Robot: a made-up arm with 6 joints.
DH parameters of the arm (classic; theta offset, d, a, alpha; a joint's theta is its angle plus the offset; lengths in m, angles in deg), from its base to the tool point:
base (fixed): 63.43 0 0.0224 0
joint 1: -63.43 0.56 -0.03 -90
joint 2: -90 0 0.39 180
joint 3: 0 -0.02 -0.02 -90
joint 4: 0 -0.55 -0.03 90
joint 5: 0 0.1 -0.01 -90
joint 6: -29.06 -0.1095 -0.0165 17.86
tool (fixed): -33.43 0.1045 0 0
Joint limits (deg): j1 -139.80..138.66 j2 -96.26..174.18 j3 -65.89..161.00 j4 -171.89..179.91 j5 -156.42..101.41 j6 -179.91..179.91
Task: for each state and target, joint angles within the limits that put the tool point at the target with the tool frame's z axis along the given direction. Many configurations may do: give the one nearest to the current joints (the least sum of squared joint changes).
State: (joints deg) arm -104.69 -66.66 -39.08 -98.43 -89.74 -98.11
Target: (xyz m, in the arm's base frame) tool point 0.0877 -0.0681 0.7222 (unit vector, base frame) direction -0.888 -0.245 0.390
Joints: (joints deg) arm -68.97 -80.92 -60.29 -79.13 -105.97 -105.89
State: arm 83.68 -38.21 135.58 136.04 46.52 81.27
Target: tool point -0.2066 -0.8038 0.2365 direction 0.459 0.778 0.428
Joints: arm 77.62 -86.61 122.30 100.24 34.37 120.99
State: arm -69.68 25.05 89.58 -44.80 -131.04 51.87
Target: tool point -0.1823 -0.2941 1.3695 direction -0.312 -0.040 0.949
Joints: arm -103.79 5.71 63.55 -5.69 -142.74 63.97
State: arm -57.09 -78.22 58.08 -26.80 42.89 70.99
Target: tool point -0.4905 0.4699 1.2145 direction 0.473 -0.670 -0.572
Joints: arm -49.44 -64.89 65.44 -27.69 25.45 81.98
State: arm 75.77 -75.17 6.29 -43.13 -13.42 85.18
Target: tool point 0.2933 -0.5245 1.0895 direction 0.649 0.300 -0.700
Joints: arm 113.66 -92.54 30.90 -50.20 -38.10 85.33
